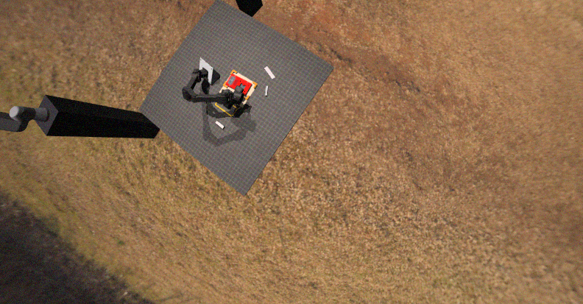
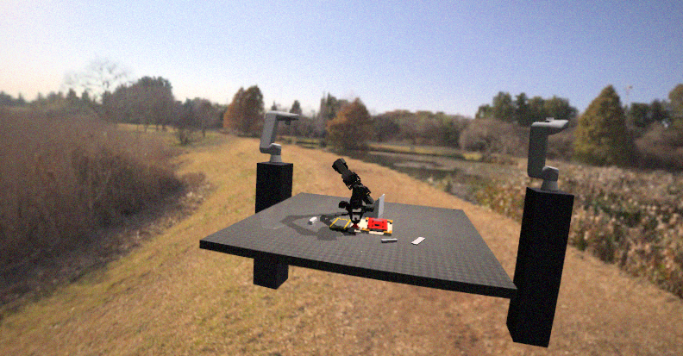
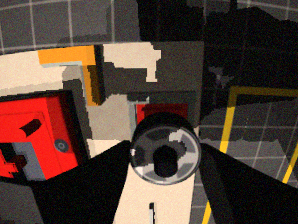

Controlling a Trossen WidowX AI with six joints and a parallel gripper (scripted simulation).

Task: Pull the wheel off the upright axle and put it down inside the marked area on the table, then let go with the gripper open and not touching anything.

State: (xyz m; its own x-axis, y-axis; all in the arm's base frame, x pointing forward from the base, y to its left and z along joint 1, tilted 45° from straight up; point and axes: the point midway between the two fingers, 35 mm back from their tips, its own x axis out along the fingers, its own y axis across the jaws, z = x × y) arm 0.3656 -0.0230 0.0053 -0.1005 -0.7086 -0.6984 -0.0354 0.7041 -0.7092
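My gripper tip is 10 mm above the black axle. The rest, counted from my gripper tip: dark grey wheel: right at my gripper tip.
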